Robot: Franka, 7 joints.
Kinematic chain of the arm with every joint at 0, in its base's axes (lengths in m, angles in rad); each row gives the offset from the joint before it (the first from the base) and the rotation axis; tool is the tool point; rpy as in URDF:
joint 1: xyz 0 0 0.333 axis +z
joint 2: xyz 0 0 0 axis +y
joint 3: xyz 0 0 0.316 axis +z
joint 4: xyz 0.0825 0 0 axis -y
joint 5: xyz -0.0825 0 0.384 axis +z
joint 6: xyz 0 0 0 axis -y
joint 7: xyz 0.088 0 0 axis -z
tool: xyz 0 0 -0.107 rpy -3.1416 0 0
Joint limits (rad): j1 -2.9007..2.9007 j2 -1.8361..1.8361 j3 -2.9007..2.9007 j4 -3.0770..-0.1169 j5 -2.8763..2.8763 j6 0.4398..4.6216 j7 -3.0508..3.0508
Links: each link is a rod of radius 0.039 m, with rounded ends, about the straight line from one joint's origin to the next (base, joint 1, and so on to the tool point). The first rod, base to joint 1, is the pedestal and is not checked.
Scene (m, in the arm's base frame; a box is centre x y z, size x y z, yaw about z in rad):
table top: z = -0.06
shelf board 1: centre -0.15 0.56 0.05 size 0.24 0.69 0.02 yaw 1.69
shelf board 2: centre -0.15 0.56 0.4 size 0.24 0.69 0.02 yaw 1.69
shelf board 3: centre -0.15 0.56 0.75 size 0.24 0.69 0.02 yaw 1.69
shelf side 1: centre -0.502 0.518 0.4 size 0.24 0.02 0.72 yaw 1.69
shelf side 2: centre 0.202 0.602 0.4 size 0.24 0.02 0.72 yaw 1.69
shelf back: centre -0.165 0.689 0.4 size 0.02 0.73 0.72 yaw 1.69
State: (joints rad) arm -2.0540 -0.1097 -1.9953 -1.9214 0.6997 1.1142 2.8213
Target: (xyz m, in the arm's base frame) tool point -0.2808 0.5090 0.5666
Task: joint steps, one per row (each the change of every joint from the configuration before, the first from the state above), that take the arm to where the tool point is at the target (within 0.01 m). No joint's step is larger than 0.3 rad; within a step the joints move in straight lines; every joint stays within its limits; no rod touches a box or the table.
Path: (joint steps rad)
1: -0.0244 -0.0961 -0.0658 0.1730 0.0356 0.1531 0.0000
2: -0.0245 -0.0960 -0.0659 0.1730 0.0357 0.1530 0.0000

